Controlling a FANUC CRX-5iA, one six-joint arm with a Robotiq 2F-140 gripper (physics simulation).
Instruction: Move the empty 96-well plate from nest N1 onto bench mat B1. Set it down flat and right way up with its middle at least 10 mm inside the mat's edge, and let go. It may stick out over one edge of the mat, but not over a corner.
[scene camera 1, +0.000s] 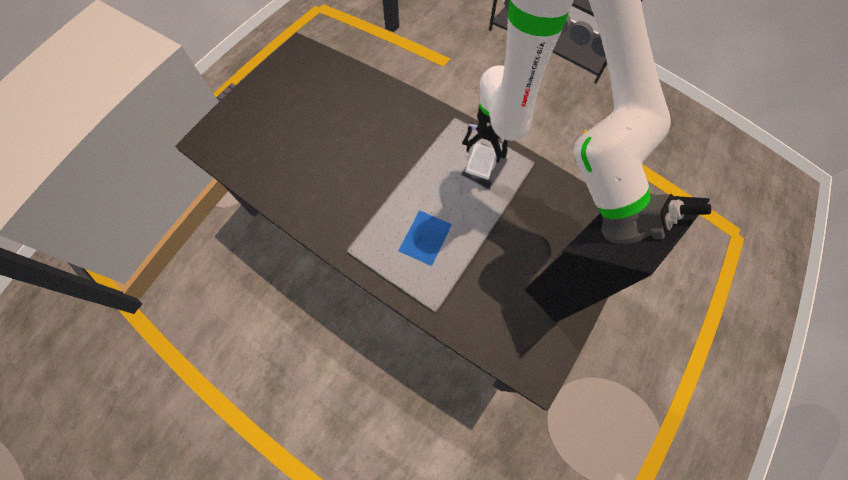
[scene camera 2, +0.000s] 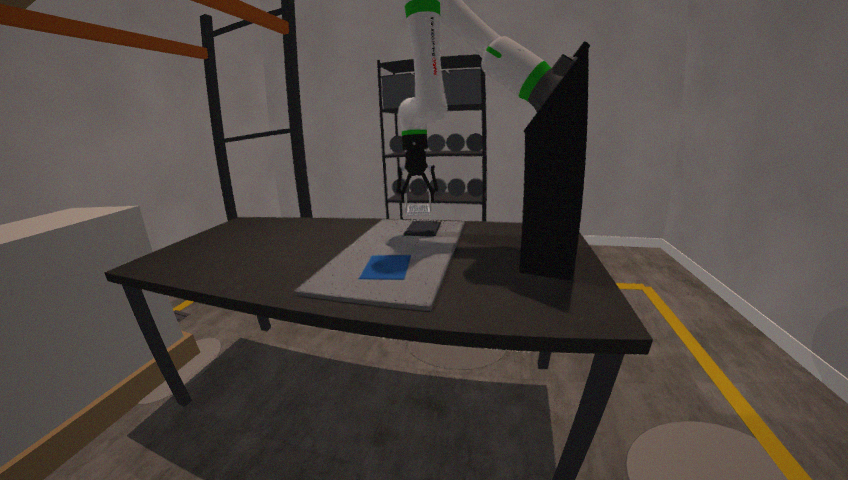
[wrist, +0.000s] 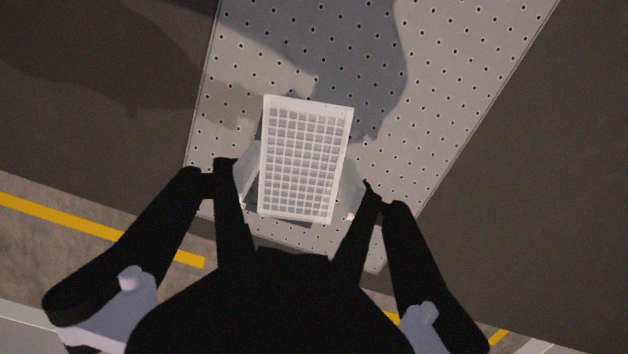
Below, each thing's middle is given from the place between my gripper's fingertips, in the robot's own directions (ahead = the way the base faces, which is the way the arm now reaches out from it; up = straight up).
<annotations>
My hand is 1 cm below the white 96-well plate (scene camera 1: 480, 164). Also, from my hand: blue bench mat (scene camera 1: 426, 235) (3 cm ahead, 32 cm to the left, 8 cm below).
</annotations>
